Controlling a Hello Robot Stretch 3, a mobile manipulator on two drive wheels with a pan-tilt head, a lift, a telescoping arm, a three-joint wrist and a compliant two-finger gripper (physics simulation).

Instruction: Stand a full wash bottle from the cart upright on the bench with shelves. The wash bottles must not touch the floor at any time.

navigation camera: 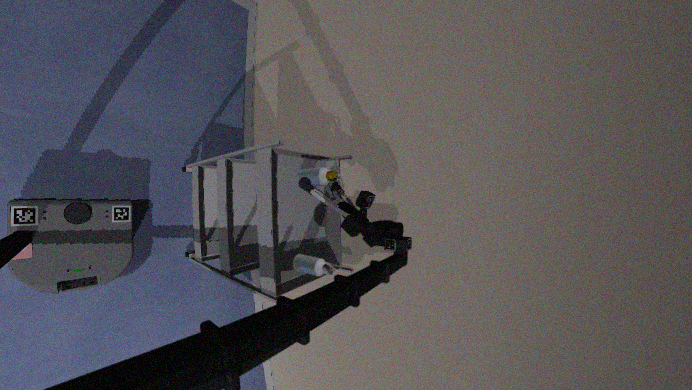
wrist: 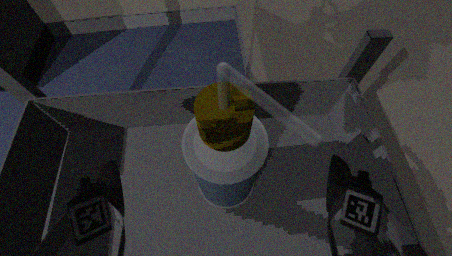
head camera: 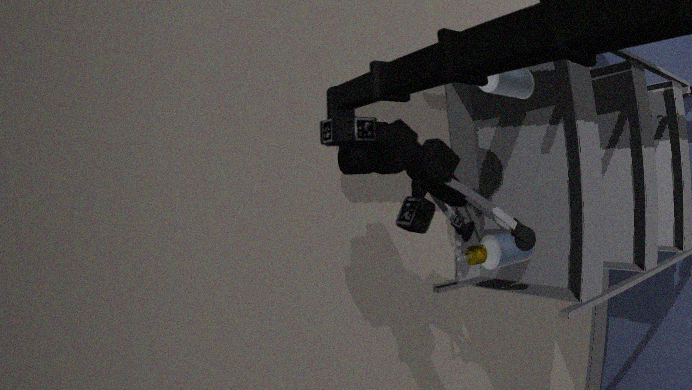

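Pixels of known places: gripper, fingertip midpoint: (navigation camera: 317, 182) (head camera: 500, 240); robot's base, origin of the base link: (navigation camera: 78, 212).
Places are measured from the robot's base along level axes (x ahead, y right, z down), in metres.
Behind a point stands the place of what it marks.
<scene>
A wash bottle with a yellow cap and blue-tinted body (head camera: 510, 250) {x 0.135, y 0.572, z -0.737 m} (navigation camera: 312, 176) {x 0.136, y 0.572, z -0.738 m} (wrist: 225, 164) stands upright in the top tray of the cart (head camera: 575, 175) {x 0.010, y 0.472, z -0.663 m} (navigation camera: 268, 210) {x 0.029, y 0.413, z -0.717 m} (wrist: 150, 109), near one corner. Its clear spout points right in the wrist view. A second bottle, grey-white (head camera: 517, 83) {x -0.152, y 0.556, z -0.713 m} (navigation camera: 306, 264) {x -0.153, y 0.556, z -0.727 m}, stands in the tray's other corner, partly hidden by the arm in the head view. My gripper (head camera: 495, 234) {x 0.120, y 0.601, z -0.734 m} (navigation camera: 319, 185) {x 0.120, y 0.601, z -0.734 m} (wrist: 224, 177) {x 0.120, y 0.601, z -0.734 m} is open, its fingers wide apart over the tray. The yellow-capped bottle shows between the fingers in the wrist view, slightly ahead of the tips. The bench does not show.
My long black arm (head camera: 500, 47) {x -0.096, y 0.281, z -1.043 m} (navigation camera: 240, 333) {x -0.083, y 0.135, z -1.033 m} reaches past the cart's side by the second bottle. The cart has lower shelves and raised corner posts (wrist: 367, 52). My base (navigation camera: 75, 250) {x -0.122, y -0.008, z -0.159 m} stands on the blue floor beyond the cart. A dark block (wrist: 22, 35) shows at the wrist view's upper left.
</scene>
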